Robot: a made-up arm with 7 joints.
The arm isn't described. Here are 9 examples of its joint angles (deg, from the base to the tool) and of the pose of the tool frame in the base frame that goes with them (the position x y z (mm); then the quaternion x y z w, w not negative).
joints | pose
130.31 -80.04 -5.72 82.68 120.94 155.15 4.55 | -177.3 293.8 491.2 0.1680 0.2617 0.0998 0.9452
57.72 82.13 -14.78 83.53 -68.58 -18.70 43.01 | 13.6 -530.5 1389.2 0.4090 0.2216 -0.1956 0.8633
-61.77 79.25 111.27 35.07 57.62 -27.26 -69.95 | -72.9 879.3 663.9 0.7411 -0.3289 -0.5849 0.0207
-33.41 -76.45 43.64 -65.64 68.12 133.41 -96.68 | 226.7 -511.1 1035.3 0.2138 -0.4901 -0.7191 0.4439
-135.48 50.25 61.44 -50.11 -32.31 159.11 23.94 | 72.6 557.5 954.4 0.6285 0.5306 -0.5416 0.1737
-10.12 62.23 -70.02 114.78 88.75 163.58 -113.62 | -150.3 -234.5 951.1 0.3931 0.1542 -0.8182 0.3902
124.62 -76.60 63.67 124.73 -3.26 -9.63 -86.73 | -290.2 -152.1 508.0 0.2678 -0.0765 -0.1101 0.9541
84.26 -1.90 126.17 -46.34 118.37 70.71 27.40 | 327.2 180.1 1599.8 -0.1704 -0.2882 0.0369 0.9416
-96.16 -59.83 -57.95 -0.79 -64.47 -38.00 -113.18 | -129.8 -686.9 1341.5 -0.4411 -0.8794 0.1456 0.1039
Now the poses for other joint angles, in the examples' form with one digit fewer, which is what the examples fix.
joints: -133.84 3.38 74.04 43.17 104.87 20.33 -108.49
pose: 321 -281 1549 -0.463 -0.274 0.099 0.837
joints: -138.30 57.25 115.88 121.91 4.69 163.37 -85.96
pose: 389 32 876 -0.918 0.003 -0.078 0.390
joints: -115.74 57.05 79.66 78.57 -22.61 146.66 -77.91
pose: 427 342 1156 -0.937 -0.321 -0.114 0.077
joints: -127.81 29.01 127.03 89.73 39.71 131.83 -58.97
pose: 449 80 1100 -0.377 -0.140 -0.198 0.894
